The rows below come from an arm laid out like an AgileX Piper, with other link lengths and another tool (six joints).
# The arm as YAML. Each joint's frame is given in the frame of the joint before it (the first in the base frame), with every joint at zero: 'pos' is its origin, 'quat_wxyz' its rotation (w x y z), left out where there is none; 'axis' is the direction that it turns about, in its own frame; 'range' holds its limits. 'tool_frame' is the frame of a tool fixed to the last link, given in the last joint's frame.
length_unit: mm
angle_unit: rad
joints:
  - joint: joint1
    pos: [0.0, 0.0, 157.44]
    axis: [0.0, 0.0, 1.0]
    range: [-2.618, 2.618]
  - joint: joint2
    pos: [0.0, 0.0, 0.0]
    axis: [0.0, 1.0, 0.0]
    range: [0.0, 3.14]
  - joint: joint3
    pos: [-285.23, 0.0, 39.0]
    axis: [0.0, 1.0, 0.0]
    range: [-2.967, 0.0]
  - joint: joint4
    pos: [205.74, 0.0, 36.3]
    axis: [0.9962, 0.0, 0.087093]
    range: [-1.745, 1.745]
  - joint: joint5
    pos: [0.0, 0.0, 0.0]
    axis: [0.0, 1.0, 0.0]
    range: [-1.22, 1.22]
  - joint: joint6
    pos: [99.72, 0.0, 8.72]
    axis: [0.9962, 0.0, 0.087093]
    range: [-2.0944, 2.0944]
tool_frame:
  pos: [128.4, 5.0, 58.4]
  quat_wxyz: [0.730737, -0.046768, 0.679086, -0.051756]
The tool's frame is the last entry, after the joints.
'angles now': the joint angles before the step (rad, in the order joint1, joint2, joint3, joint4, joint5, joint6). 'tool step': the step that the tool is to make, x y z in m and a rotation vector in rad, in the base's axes. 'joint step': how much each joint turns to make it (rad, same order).
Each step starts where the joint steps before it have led.
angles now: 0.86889 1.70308 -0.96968 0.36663 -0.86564 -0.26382
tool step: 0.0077 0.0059 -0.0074 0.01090 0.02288 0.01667
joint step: -0.01348 0.03332 -0.02244 -0.03141 0.00934 0.04999
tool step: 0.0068 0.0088 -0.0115 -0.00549 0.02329 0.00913
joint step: -0.00069 0.03997 -0.02332 -0.00780 0.00794 0.01934
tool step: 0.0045 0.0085 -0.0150 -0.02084 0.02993 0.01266
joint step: 0.00030 0.03146 -0.01055 -0.00975 0.01853 0.01323
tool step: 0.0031 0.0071 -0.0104 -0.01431 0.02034 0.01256
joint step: -0.00021 0.02462 -0.01247 -0.01230 0.01558 0.01266
